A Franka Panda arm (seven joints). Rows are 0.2 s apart.
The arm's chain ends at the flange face. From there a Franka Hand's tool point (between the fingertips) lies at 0.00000 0.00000 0.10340 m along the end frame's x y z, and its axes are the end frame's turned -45 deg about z.
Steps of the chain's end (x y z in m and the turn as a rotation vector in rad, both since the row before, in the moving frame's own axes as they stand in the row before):
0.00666 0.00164 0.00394 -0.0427 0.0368 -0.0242
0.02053 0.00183 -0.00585 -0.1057 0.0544 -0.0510
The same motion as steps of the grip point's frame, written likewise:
0.00319 0.01168 0.00378 -0.0562 -0.0042 -0.0242
0.00978 0.02758 -0.00658 -0.1132 -0.0363 -0.0510

